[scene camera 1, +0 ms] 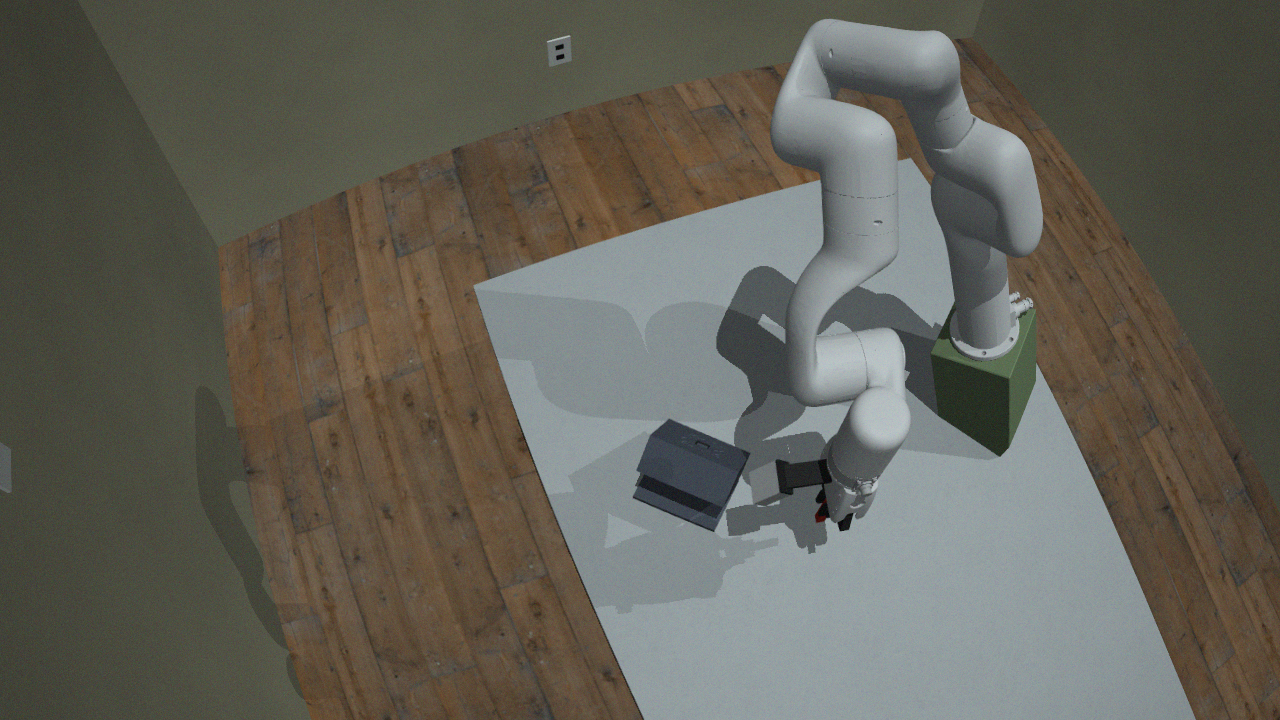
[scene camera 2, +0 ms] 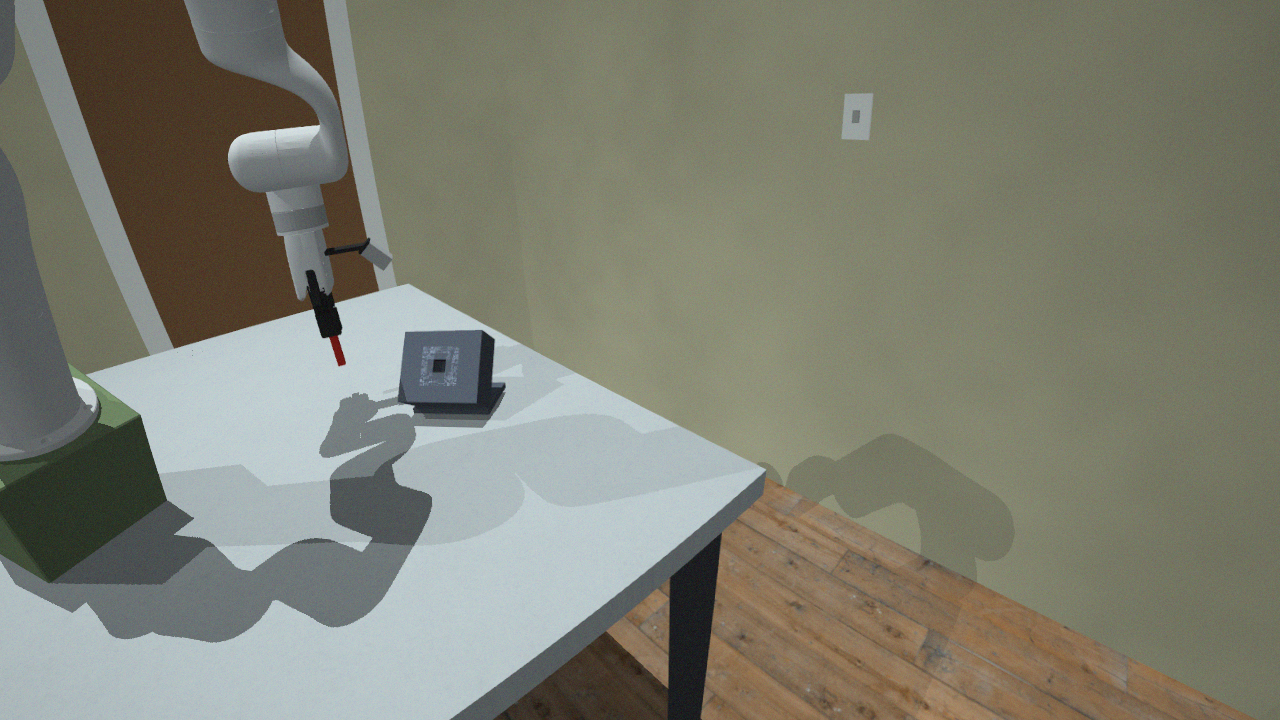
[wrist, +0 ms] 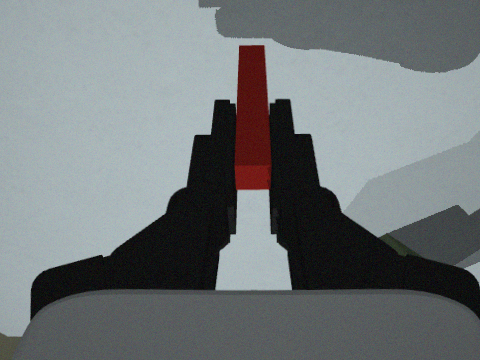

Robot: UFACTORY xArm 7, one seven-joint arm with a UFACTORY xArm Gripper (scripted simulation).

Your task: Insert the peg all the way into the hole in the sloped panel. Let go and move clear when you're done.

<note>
I see my gripper and a red peg.
My gripper shows as well in the wrist view.
</note>
